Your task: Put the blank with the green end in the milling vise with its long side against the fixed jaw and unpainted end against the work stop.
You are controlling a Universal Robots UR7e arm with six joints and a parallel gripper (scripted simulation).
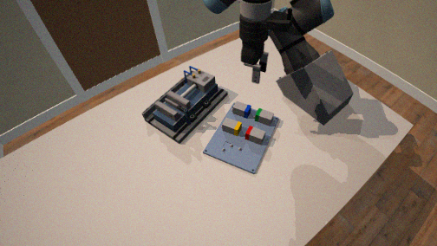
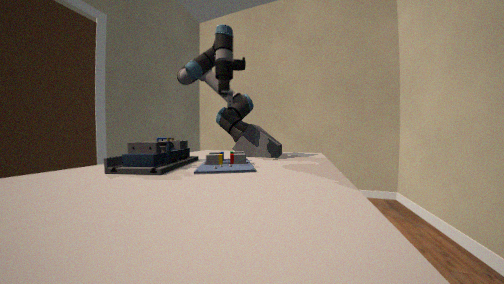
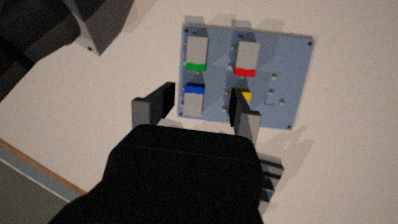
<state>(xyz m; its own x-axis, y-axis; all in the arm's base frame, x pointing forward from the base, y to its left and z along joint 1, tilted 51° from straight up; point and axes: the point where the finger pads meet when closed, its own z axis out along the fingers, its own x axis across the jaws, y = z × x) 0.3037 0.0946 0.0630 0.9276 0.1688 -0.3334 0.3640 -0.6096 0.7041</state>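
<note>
The green-end blank lies 230 mm below my hand, 40 mm behind it and 20 mm to the left of it. Round my hand: blue-ended blank (230 mm below, 70 mm to the right); red-ended blank (230 mm below, 50 mm to the left, 50 mm ahead); yellow-ended blank (230 mm below, 80 mm ahead, 40 mm to the right).
</note>
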